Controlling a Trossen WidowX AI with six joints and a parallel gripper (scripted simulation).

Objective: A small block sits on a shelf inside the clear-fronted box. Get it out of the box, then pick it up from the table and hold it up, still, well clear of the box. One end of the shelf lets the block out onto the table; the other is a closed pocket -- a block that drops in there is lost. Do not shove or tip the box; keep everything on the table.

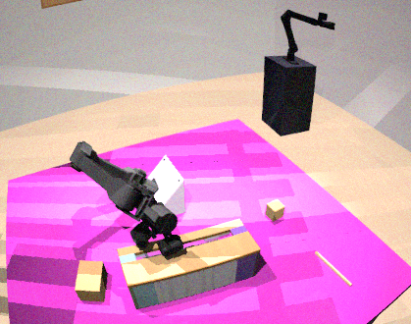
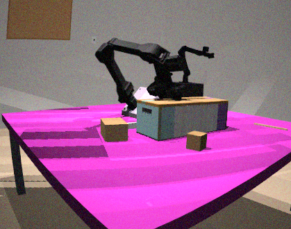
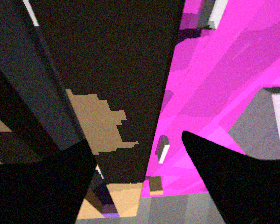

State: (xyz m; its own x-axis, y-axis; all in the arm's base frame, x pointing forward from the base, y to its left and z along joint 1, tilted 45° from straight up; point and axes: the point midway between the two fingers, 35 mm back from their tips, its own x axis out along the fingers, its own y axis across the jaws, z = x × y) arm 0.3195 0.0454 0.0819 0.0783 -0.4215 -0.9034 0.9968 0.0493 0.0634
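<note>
Right now my gripper tip is 4 cm short of the long box, 2 cm to the right of it and 3 cm above it. Round my gripper tip: thin stick 25 cm ahead, 45 cm to the left, 9 cm below.
</note>
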